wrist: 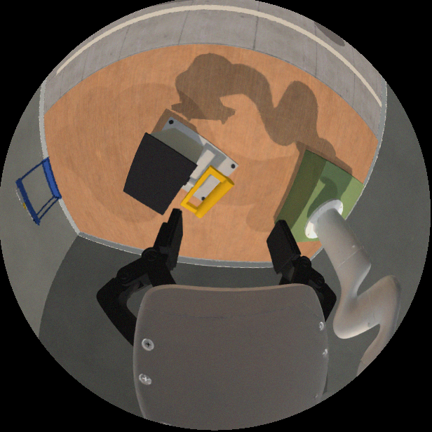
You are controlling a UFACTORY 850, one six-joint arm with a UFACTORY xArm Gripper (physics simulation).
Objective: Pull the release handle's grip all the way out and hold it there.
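Note:
The release handle's yellow grip (216, 198) is a rectangular frame with a thick outer bar, near the middle of the wrist view. It stands beside a black-topped box (159, 172) on a light grey base plate (226, 160) with dark bolts. The box hides part of the plate and of the grip's mounting. My gripper (229, 226) is wide open and empty. Its left finger shows just below the box and the grip's lower left end, its right finger further right. The fingers are apart from the grip, with nothing between them.
A green block (320, 187) stands at the right, with the white arm's base (311, 227) on it. A blue frame (53, 180) shows beyond the table's left edge. The wooden table (95, 135) ends at a grey edge behind the fingers. The arm's shadow falls across the far part.

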